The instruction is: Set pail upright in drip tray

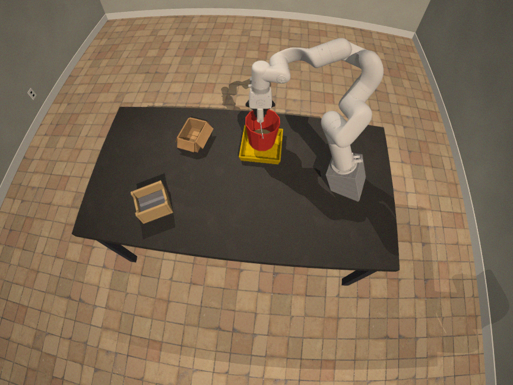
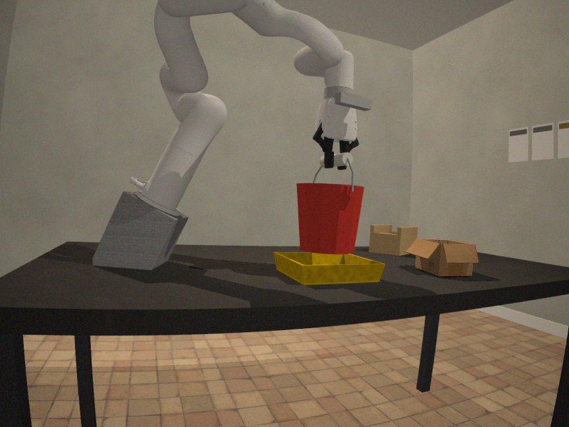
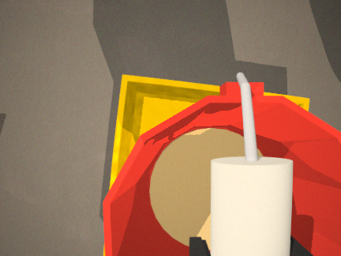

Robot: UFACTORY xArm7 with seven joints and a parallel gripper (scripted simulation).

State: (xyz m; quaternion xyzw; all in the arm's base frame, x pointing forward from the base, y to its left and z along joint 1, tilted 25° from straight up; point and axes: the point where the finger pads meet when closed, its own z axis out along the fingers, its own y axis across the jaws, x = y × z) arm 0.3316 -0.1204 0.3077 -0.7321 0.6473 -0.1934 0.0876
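Right now my hand is 10 mm past the red pail and 90 mm above it. The rest, counted from my hand: yellow drip tray (10 mm behind, 280 mm below); then pail handle (30 mm below); then cardboard box (360 mm ahead, 20 mm to the right, 240 mm below).
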